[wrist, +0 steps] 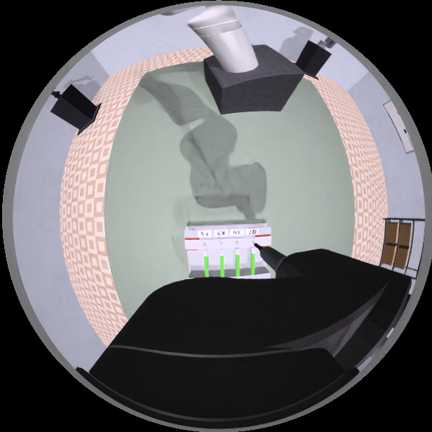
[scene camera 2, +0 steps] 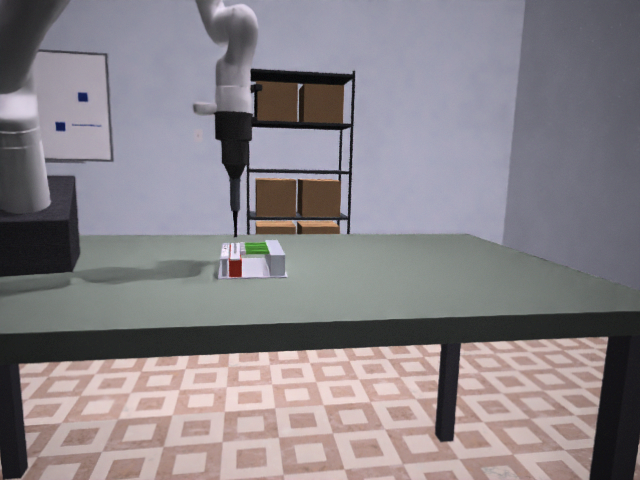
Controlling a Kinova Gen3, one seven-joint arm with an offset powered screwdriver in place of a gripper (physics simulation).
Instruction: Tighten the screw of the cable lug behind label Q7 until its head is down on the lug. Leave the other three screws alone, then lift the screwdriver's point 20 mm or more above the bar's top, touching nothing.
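Places are measured from the arm's base along level axes (x back, y right, z up), in metres.
Pixels of known places: hand, its tool point: [scene camera 2: 235,237]; arm's base, origin of its link: [scene camera 2: 25,203].
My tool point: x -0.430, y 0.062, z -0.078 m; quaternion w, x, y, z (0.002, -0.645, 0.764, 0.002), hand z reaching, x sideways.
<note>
For each thing: its middle in the pictures, then the offset to it from my tool point. "spot": a spot on its surface instead. Level surfaces: height alone.
- white bar, middle of its body: [scene camera 2: 235,253] dx +0.015, dy +0.096, dz -0.018 m
- raised grey-white block, a spot on its surface: [scene camera 2: 277,258] spot: dx -0.064, dy +0.149, dz -0.021 m
- white base plate, middle of its body: [scene camera 2: 251,267] dx -0.028, dy +0.053, dz -0.060 m
- green table, height of its surface: dz -0.062 m
The screwdriver [scene camera 2: 235,235] [wrist: 255,244] points down in the scene view, its point a little above the far end of the white bar [scene camera 2: 235,252] [wrist: 195,244]. A small gap shows below it. In the wrist view the point overlaps the Q7 screw place, at its right edge, and partly hides it. Label Q7 [wrist: 252,232] is the rightmost of the labels, which read upside down. The Q7 cable [wrist: 253,265] is green. Three other screws [wrist: 205,244] [wrist: 221,243] [wrist: 237,243] show as small grey spots. How high any screw head stands is too small to tell. The tool has no fingers.
A raised grey-white block [scene camera 2: 277,258] stands at the cables' other end on the white base plate [scene camera 2: 253,274]. The robot's dark pedestal [scene camera 2: 38,232] [wrist: 252,92] stands on the green table [scene camera 2: 413,279] [wrist: 150,175]. A shelf rack [scene camera 2: 352,149] stands behind the table.
</note>
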